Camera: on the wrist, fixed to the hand. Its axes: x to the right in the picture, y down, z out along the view.
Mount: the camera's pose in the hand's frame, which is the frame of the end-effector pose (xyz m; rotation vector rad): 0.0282 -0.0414 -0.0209 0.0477 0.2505 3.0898
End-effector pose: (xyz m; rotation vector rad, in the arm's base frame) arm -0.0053 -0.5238 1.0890 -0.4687 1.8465 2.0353
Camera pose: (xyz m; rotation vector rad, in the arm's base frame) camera -0.0106 -0.5399 1.0374 -1.2852 -0.4429 -0.3628
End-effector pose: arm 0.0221 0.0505 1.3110 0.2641 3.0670 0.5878
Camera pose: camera -0.0133 0.0096 1.3159 -2.5956 0.1635 0.0016
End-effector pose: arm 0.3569 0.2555 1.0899 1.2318 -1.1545 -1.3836
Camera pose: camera 0.3736 0.2318 1.0440 -0.9382 -1.1127 1.1490
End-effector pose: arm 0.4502 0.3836 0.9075 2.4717 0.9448 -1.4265
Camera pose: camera 0.4516 0.4377 0.9034 0.9177 -2.0230 0.2965
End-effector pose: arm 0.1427 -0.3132 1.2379 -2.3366 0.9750 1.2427
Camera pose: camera 0.1951 -0.3070 1.2252 -0.7198 -2.0853 -0.2404
